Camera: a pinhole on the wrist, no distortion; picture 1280 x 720 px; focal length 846.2 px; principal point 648.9 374.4 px. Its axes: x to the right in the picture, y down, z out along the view. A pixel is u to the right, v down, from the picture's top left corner.
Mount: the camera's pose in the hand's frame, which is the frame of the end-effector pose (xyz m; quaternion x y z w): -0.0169 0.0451 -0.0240 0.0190 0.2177 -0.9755 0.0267
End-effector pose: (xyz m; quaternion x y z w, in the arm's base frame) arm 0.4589 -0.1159 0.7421 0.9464 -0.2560 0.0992 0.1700
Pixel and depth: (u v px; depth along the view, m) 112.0 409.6 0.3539
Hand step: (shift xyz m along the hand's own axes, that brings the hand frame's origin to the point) 0.1990 -0.1090 0.3008
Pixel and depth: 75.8 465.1 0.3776
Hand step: 0.2311 -0.1410 0.3128
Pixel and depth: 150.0 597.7 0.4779
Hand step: 0.2597 -0.2600 0.3685
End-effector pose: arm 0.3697 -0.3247 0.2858 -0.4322 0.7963 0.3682 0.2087
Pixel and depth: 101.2 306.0 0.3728
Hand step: 0.2126 -0.0758 0.3377
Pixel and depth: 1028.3 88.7 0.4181
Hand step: -0.2231 -0.0135 0.4049
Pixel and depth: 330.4 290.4 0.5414
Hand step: 0.1694 -0.1279 0.4984
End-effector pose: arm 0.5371 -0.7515 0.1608 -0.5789 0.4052 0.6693 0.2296
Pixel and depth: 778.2 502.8 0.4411
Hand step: -0.0913 -0.2061 0.3433
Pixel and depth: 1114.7 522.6 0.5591
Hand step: -0.3323 -0.2949 0.4252
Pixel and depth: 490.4 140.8 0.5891
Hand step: 0.0684 -0.0539 0.5831
